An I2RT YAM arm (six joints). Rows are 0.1 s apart.
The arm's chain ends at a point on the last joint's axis. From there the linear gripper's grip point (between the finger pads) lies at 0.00 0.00 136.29 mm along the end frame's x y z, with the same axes.
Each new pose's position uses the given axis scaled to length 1; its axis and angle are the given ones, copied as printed.
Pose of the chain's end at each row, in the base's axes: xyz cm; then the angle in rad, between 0 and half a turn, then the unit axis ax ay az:
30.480 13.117 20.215 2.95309 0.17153 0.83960 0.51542
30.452 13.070 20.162 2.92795 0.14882 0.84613 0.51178
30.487 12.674 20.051 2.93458 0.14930 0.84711 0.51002
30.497 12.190 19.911 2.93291 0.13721 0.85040 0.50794
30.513 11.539 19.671 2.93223 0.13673 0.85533 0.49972
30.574 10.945 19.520 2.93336 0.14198 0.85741 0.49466
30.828 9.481 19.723 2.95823 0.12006 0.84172 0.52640
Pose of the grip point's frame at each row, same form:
35.013 24.370 14.005 2.95309 0.17153 0.83960 0.51542
34.949 24.309 13.901 2.92795 0.14882 0.84613 0.51178
34.913 23.907 13.728 2.93458 0.14930 0.84711 0.51002
34.777 23.449 13.534 2.93291 0.13721 0.85040 0.50794
34.778 22.675 13.072 2.93223 0.13673 0.85533 0.49972
34.883 21.981 12.783 2.93336 0.14198 0.85741 0.49466
34.628 21.159 13.812 2.95823 0.12006 0.84172 0.52640

